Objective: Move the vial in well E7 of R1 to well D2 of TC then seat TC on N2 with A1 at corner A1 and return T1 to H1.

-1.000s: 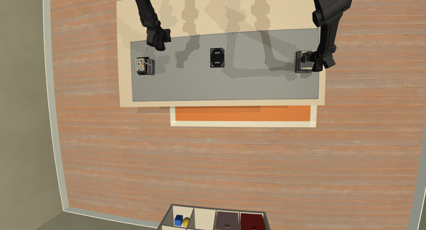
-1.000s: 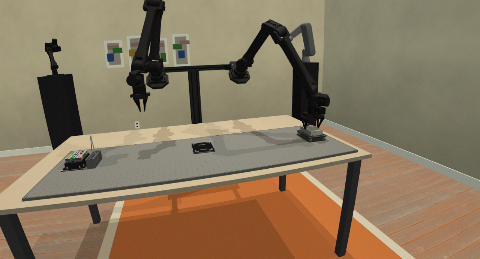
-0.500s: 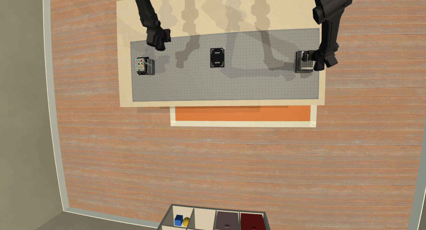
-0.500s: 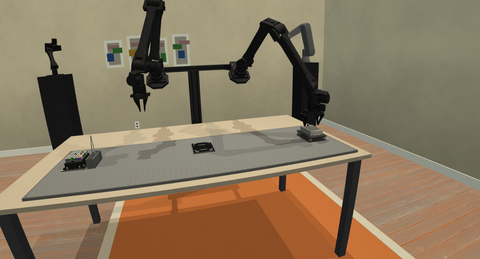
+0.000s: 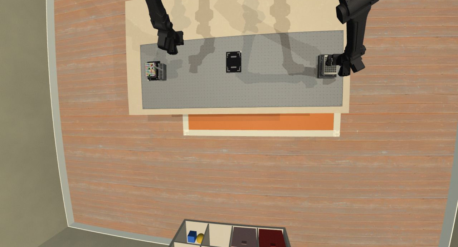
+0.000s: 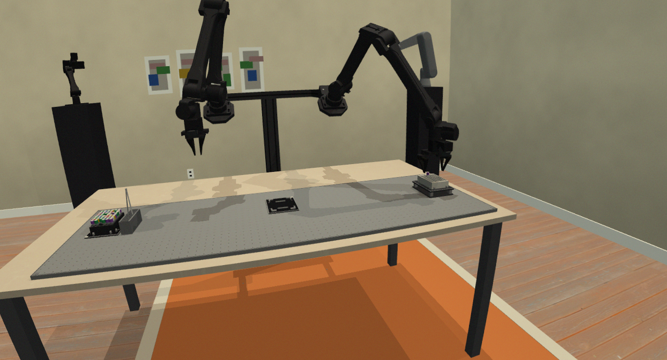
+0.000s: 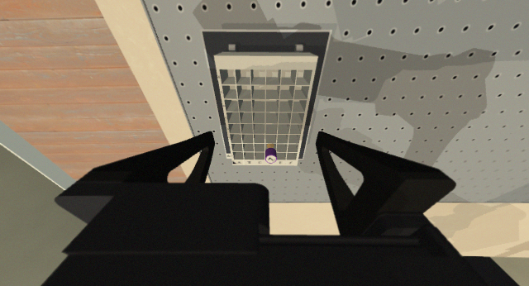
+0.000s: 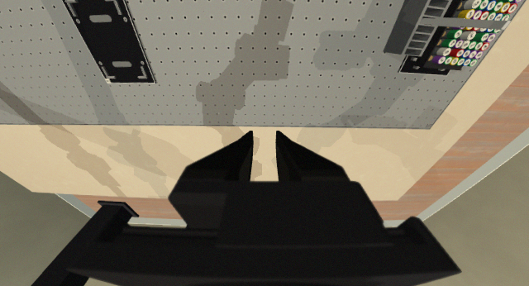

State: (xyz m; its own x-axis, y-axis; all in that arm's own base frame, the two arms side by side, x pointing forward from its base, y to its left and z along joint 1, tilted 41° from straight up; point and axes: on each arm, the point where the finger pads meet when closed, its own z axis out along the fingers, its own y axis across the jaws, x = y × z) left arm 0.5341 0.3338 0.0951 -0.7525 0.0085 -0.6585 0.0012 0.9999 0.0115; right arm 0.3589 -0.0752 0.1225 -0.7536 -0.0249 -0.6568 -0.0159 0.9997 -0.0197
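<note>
My left hand is 5 cm above the white tube carrier TC. Also, from my left hand: grey holder H1: 126 cm to the right, 9 cm below, 1 cm ahead; then black raised nest N2: 7 cm below.
</note>
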